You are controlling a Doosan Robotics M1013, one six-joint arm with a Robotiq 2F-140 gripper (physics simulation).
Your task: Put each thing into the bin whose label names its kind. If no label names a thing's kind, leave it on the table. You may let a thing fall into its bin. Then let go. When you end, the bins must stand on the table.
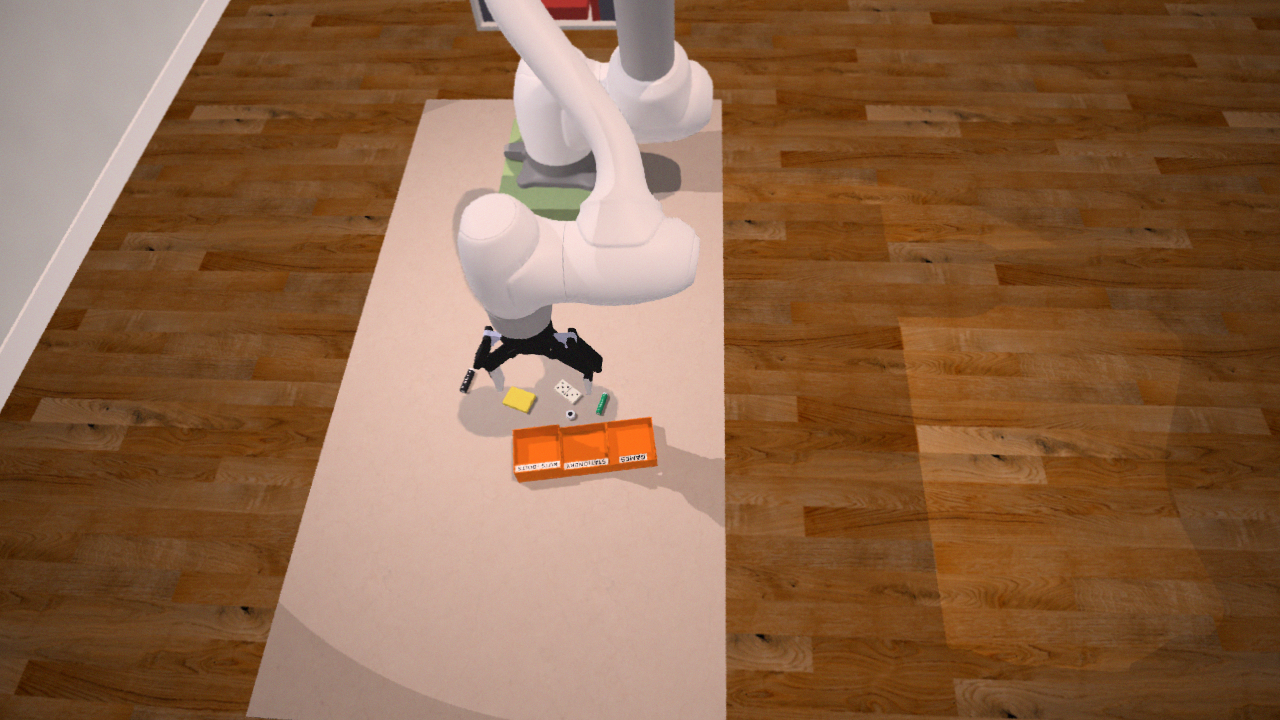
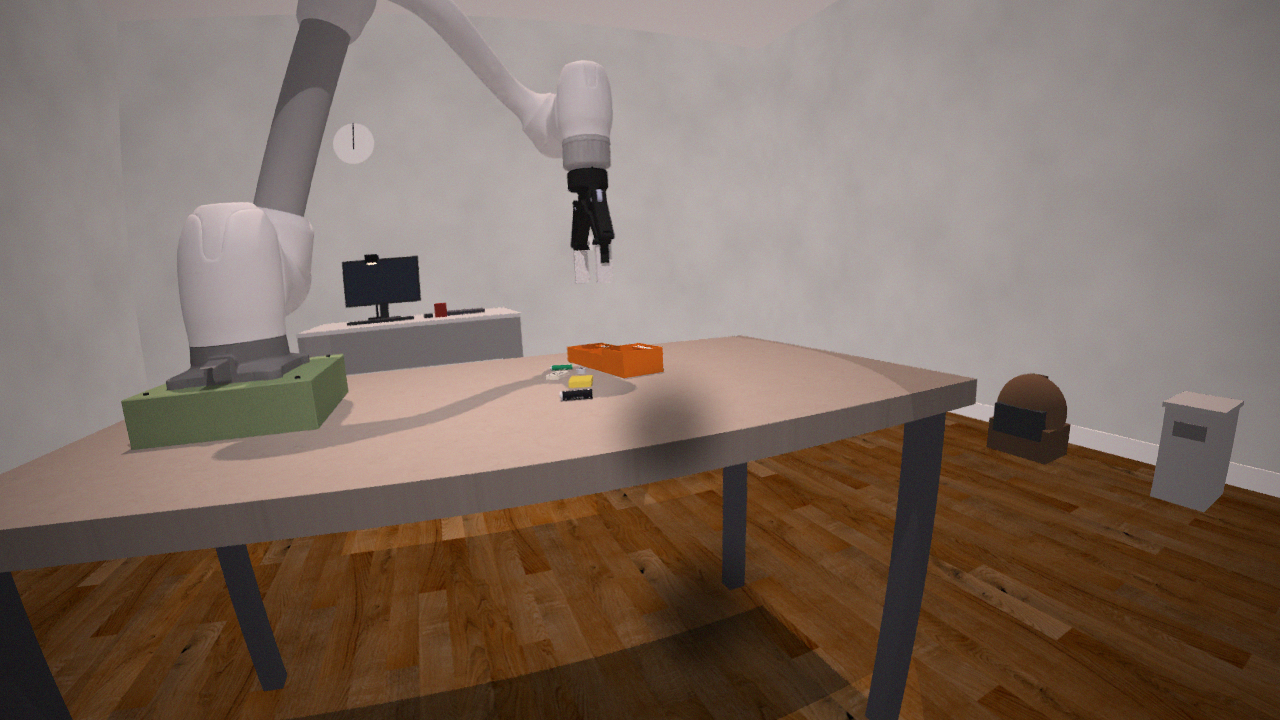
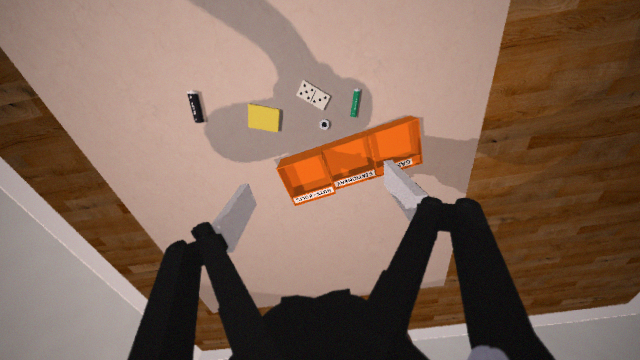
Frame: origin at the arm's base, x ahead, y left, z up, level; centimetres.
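Seen in the pictures: gripper, fingertip midpoint: (image 1: 545,386) (image 2: 592,282) (image 3: 316,183); arm's base at its link origin: (image 1: 563,159) (image 2: 244,374).
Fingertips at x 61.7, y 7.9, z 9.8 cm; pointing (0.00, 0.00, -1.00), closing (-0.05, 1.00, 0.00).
Pixels of each thing's middle, then the offset from my fingertips to it.
- orange three-part bin block at the middle of its body: (image 1: 585,447) (image 3: 349,162) (image 2: 611,354) dx +4.4, dy +5.7, dz -14.7 cm
- white domino at the middle of its body: (image 3: 313,95) (image 2: 557,374) (image 1: 567,391) dx -7.7, dy +0.4, dz -16.7 cm
- yellow pad at the middle of its body: (image 2: 581,381) (image 3: 264,118) (image 1: 519,399) dx -5.2, dy -8.6, dz -16.5 cm
- small silver nut at the middle of its body: (image 3: 324,124) (image 1: 570,414) dx -2.8, dy +1.7, dz -16.6 cm
- green battery at the middle of its body: (image 3: 355,103) (image 1: 602,403) (image 2: 561,367) dx -5.7, dy +7.3, dz -16.5 cm
- black battery at the middle of its body: (image 2: 575,394) (image 1: 467,380) (image 3: 195,107) dx -8.4, dy -19.4, dz -16.3 cm
An orange three-part bin block (image 1: 584,469) (image 2: 637,361) (image 3: 372,135) stands on the table, its labels reading NUTS-BOLTS, STATIONERY and GAMES. A white domino (image 1: 567,391) (image 3: 313,95), a yellow pad (image 1: 519,399) (image 2: 580,381) (image 3: 264,118), a small silver nut (image 1: 571,414) (image 3: 324,124), a green battery (image 1: 602,403) (image 2: 562,367) (image 3: 355,103) and a black battery (image 1: 467,380) (image 2: 577,394) (image 3: 195,106) lie on the table beside the bins. My gripper (image 1: 543,383) (image 2: 592,266) (image 3: 316,183) is open and empty, high above the table.
The arm's green base block (image 1: 547,198) (image 2: 234,409) stands on the table (image 1: 501,573) (image 2: 501,492). A desk (image 2: 420,347) with a monitor (image 2: 382,281) stands in the background. The table's long edges border the wooden floor (image 1: 895,402).
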